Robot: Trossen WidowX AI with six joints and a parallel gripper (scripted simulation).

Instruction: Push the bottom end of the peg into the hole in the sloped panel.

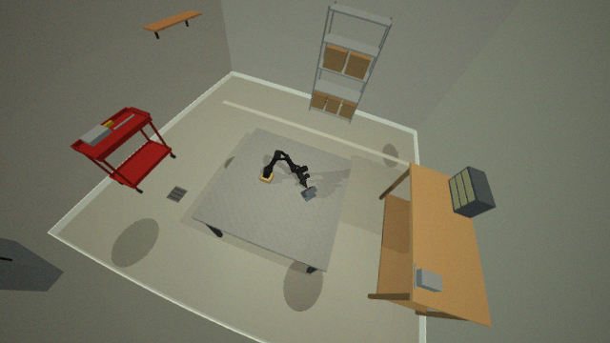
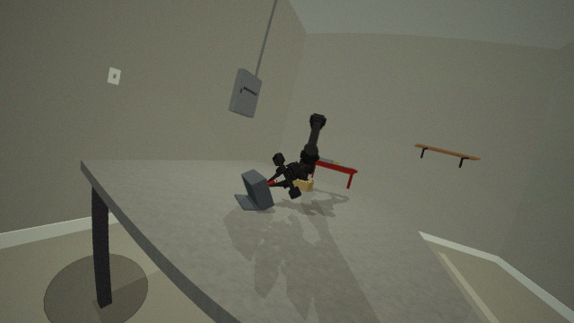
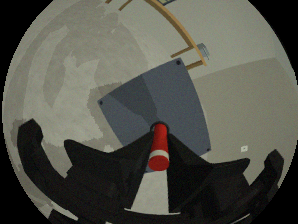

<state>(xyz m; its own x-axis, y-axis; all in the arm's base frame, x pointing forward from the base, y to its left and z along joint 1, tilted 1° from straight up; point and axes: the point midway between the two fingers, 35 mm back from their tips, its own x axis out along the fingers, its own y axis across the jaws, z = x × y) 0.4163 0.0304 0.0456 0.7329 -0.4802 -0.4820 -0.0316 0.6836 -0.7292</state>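
My gripper tip is now 1 cm to the right of the red round peg, 1 cm below it and 1 cm past it. Round my gripper tip: grey sloped panel (3 cm ahead, 2 cm to the right, 2 cm below).
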